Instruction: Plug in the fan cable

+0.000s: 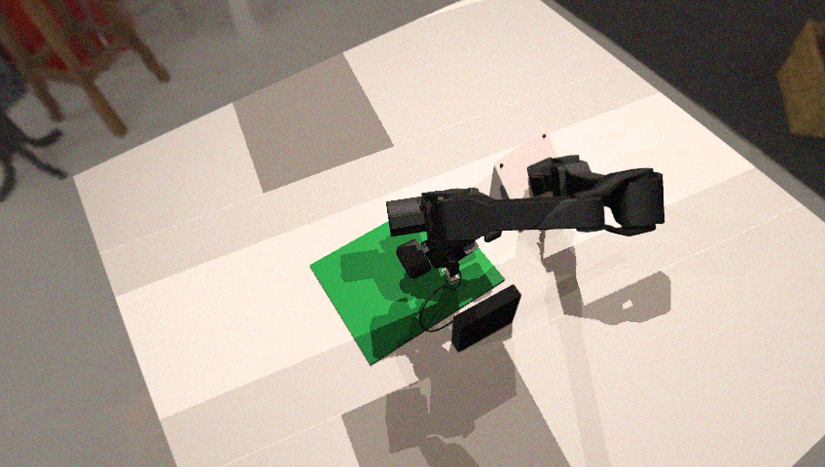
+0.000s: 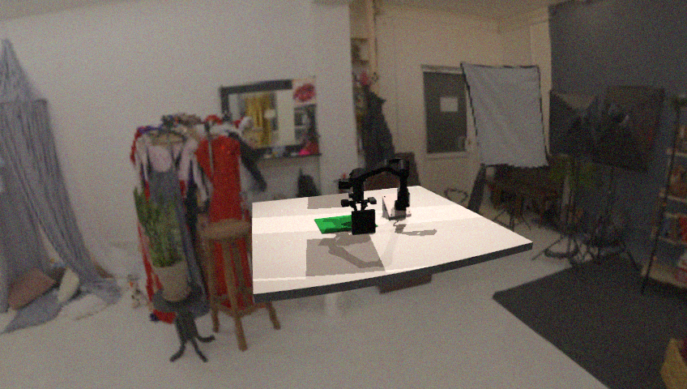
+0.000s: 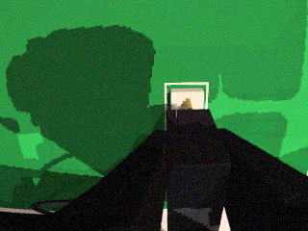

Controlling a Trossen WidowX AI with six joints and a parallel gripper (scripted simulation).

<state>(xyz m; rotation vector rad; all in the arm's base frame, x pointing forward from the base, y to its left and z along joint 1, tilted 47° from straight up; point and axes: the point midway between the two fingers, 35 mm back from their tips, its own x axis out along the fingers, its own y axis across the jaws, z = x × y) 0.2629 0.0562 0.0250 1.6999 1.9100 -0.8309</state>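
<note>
My gripper tip is now 1 cm to the right of the fan plug and 1 cm below it. Also, from my gripper tip: white four-pin header 1 cm to the left, 4 cm below; black fan 1 cm ahead, 13 cm to the left, 2 cm above; green board 7 cm ahead, 5 cm to the right, 5 cm below.
</note>
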